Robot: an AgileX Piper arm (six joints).
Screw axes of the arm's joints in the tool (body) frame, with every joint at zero. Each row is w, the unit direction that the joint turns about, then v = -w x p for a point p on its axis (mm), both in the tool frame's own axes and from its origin. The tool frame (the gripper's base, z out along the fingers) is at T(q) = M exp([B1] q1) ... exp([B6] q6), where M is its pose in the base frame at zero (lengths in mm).
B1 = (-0.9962, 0, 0.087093, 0.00, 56.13, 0.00)
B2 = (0, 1, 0, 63.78, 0.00, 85.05)
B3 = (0, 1, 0, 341.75, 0.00, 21.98)
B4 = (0, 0, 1, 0.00, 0.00, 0.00)
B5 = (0, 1, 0, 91.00, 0.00, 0.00)
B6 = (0, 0, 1, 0.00, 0.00, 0.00)
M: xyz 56.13 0.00 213.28 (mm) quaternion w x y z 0.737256 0 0.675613 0
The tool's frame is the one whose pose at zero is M.
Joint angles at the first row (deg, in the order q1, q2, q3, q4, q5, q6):
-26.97, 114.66, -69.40, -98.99, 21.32, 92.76
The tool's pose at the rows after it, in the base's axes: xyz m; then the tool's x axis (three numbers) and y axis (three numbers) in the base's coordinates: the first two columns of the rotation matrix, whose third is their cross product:
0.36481 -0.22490 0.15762 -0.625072 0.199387 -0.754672 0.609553 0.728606 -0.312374
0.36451 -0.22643 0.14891 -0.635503 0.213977 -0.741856 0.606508 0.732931 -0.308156
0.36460 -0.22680 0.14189 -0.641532 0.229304 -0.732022 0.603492 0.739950 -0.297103
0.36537 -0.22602 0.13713 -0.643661 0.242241 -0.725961 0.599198 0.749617 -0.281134
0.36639 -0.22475 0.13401 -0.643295 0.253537 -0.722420 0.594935 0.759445 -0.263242
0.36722 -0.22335 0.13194 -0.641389 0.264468 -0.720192 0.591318 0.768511 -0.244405
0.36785 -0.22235 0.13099 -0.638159 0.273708 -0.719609 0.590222 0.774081 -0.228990
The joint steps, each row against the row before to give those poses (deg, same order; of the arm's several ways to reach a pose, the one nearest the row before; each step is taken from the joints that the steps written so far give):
-0.31, 1.30, 0.00, 0.28, -0.03, -0.15
-0.30, 1.11, 0.00, 0.33, -0.50, -0.06
-0.18, 0.86, -0.01, 0.50, -0.78, -0.03
-0.06, 0.56, -0.03, 0.54, -1.03, 0.01
0.00, 0.34, -0.05, 0.57, -1.10, 0.00
0.00, 0.19, 0.00, 0.59, -1.10, 0.00
0.00, 0.07, -0.02, 0.55, -0.79, 0.00

